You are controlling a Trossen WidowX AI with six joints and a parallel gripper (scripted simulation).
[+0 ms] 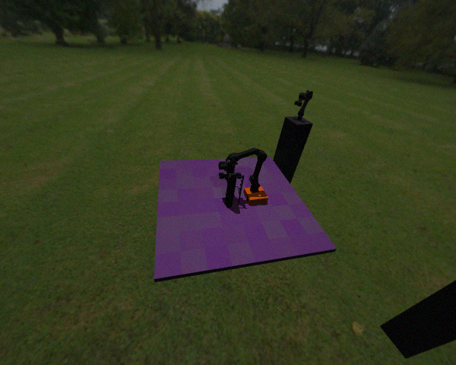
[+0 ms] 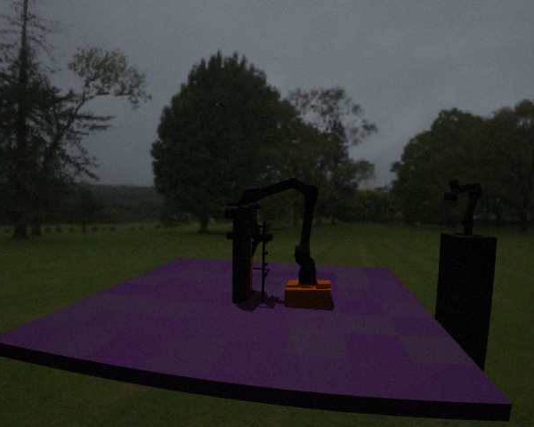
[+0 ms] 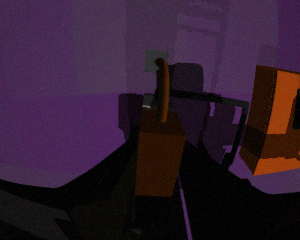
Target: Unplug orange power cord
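My gripper tip is now 3 cm to the right of the orange plug. Round my gripper tip: thin dark rack: 6 cm behind, 11 cm to the left.
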